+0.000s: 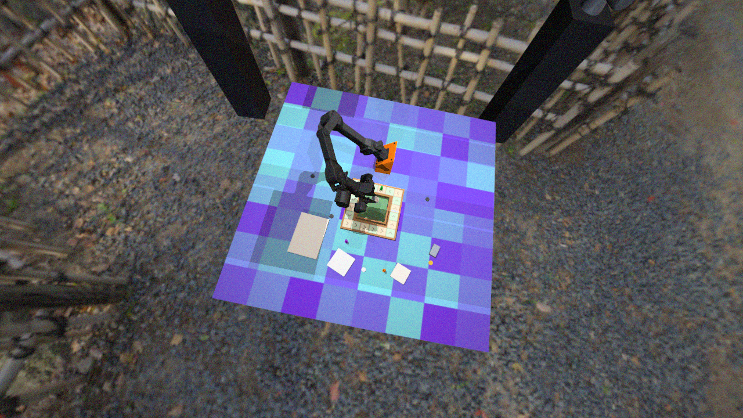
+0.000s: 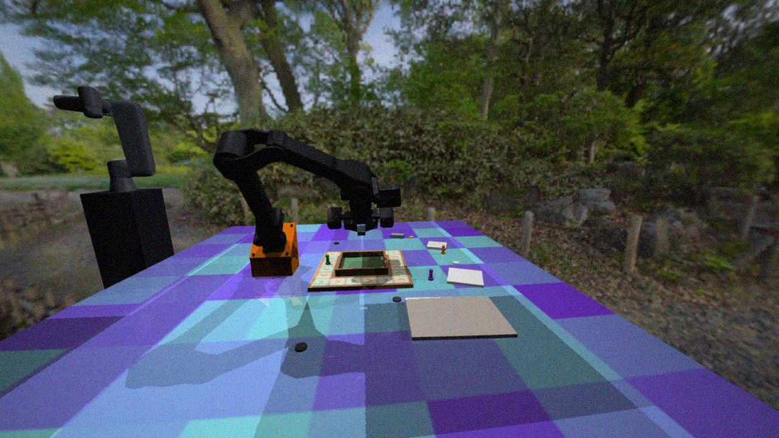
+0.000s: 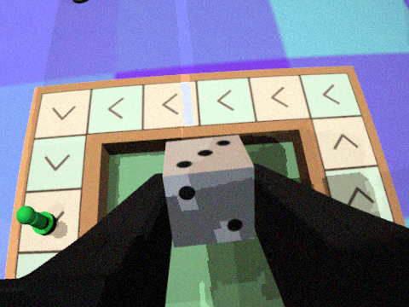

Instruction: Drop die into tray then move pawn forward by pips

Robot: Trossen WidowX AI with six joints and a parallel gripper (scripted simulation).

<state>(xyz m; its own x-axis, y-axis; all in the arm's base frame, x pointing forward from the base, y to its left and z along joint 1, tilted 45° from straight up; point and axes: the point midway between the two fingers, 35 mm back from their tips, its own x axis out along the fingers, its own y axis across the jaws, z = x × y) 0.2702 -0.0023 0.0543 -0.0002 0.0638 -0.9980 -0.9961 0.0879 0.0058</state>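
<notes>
My gripper tip is now right at the white die. From my gripper tip the other things lie so: purple pawn: 190 mm ahead, 120 mm to the right, 110 mm below; then green pawn: 110 mm behind, 100 mm below, 30 mm to the left; then green dice tray: 120 mm below.
</notes>
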